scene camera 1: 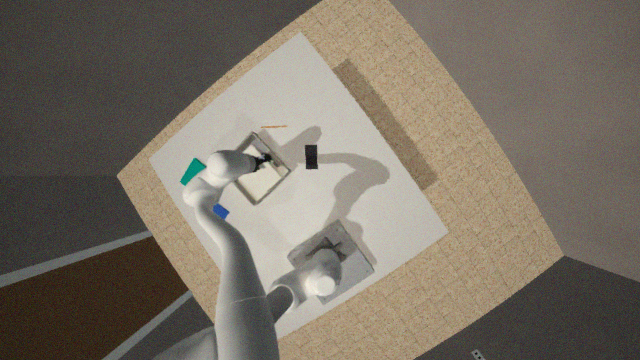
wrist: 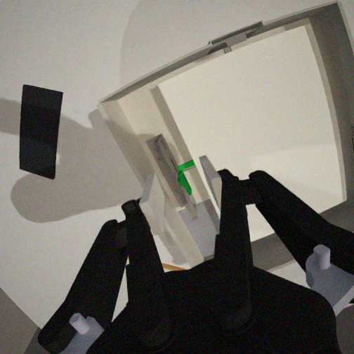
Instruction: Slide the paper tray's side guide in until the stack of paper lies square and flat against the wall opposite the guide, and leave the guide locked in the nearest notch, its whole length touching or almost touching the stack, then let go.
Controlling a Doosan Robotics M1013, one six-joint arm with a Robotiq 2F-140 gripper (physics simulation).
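Seen in the pictures: gripper, fingertip midpoint: (scene camera 1: 267, 163); arm's base at its link origin: (scene camera 1: 325, 257).
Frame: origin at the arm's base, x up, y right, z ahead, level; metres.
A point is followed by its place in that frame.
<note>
The paper tray (scene camera 1: 273, 187) @(y 0.073, x -0.031, z 0.515 m) (wrist: 122, 130) is a shallow cream box with a thick cream stack of paper (scene camera 1: 260, 182) @(y 0.036, x -0.035, z 0.597 m) (wrist: 255, 110) in it. The side guide (wrist: 168, 167), a narrow grey bar with a green lever (wrist: 184, 176), stands beside the stack's left edge in the wrist view. A narrow strip shows between them; contact cannot be told. My gripper (scene camera 1: 263, 161) @(y 0.169, x 0.032, z 0.622 m) (wrist: 181, 177) is partly open and empty. Its pads are on either side of the guide's lower part, one near the tray's left wall, the other over the stack's edge. The arm hides part of the tray in the scene view.
A black block (scene camera 1: 311, 157) @(y 0.363, x -0.070, z 0.478 m) (wrist: 41, 131) lies outside the tray. A thin orange stick (scene camera 1: 274, 126) @(y 0.343, x -0.072, z 0.785 m) (wrist: 172, 267) lies near the tray's corner. A teal piece (scene camera 1: 192, 171) @(y -0.260, x -0.061, z 1.006 m) and a blue piece (scene camera 1: 221, 211) @(y -0.310, x -0.070, z 0.672 m) lie by the arm. The arm's grey base plate (scene camera 1: 357, 272) @(y 0.062, x -0.006, z -0.203 m) is on the table (scene camera 1: 400, 220) @(y 0.466, x -0.078, z -0.189 m).
</note>
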